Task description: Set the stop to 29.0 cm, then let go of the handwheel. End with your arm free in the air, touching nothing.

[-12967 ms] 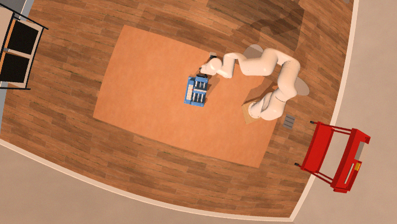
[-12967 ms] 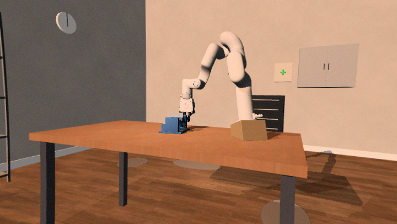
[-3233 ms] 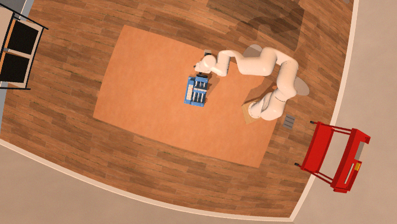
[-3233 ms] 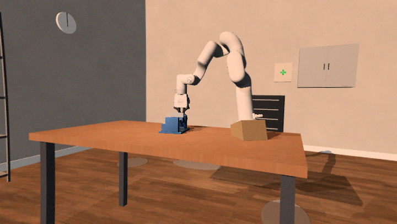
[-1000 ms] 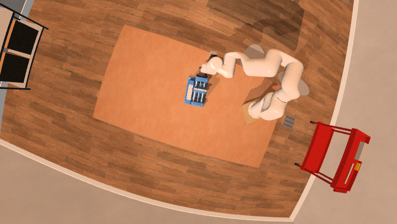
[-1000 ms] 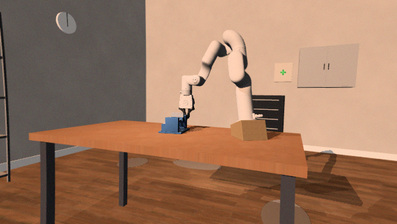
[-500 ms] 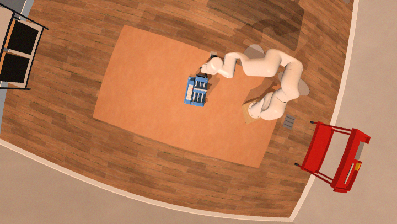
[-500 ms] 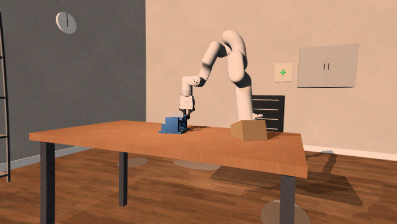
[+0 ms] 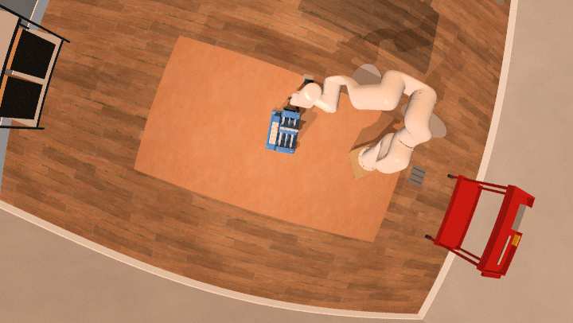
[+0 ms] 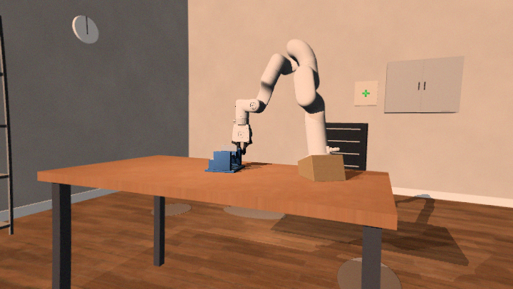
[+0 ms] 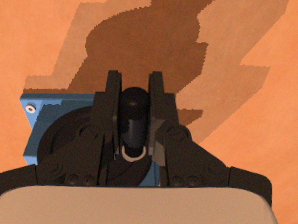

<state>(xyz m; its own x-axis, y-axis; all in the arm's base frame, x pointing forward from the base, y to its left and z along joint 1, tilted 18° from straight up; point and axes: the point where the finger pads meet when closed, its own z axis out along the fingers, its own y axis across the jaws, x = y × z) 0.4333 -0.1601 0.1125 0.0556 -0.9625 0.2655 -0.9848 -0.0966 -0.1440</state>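
Now: hand 14 cm to the right of the stop block, 3 cm short of it and 1 cm below it. The rest, counted from my hand: black crank handle 1 cm to the left; then black handwheel 2 cm to the left, 1 cm ahead.
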